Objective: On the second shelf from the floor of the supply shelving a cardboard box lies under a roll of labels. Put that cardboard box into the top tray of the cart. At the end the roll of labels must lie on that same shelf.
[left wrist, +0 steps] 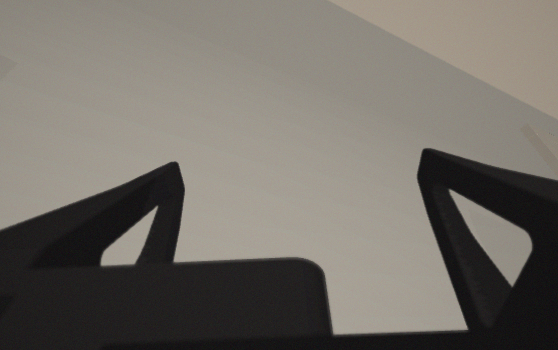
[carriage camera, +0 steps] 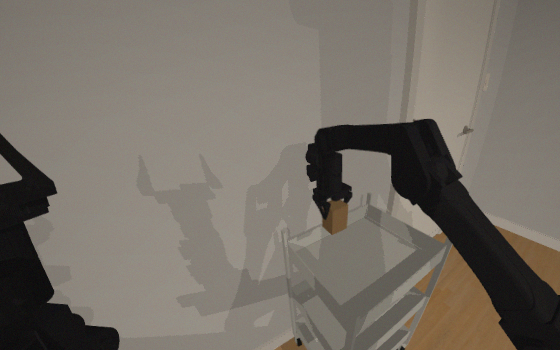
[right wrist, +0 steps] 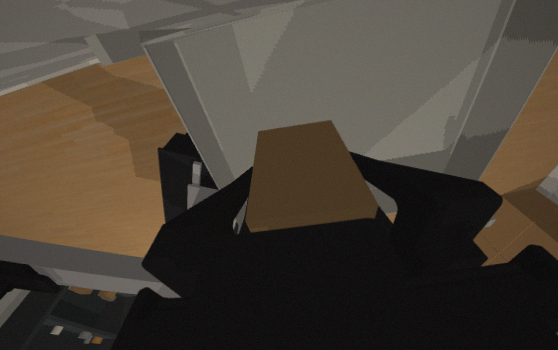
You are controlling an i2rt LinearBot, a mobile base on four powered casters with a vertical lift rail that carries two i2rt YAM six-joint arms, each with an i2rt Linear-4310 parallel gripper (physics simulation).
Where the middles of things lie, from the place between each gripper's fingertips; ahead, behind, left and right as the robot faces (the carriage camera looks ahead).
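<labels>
Here is the cardboard box point(right wrist: 302, 175), and my right hand is 10 mm to the left of it, 10 mm past it and 10 mm below it. Going by its middle, the box is nearer to my right hand than to my left gripper.
I can see my left gripper as well, and measured from the cardboard box it is 450 mm to the left, 370 mm short of the box and 390 mm above it.
</labels>
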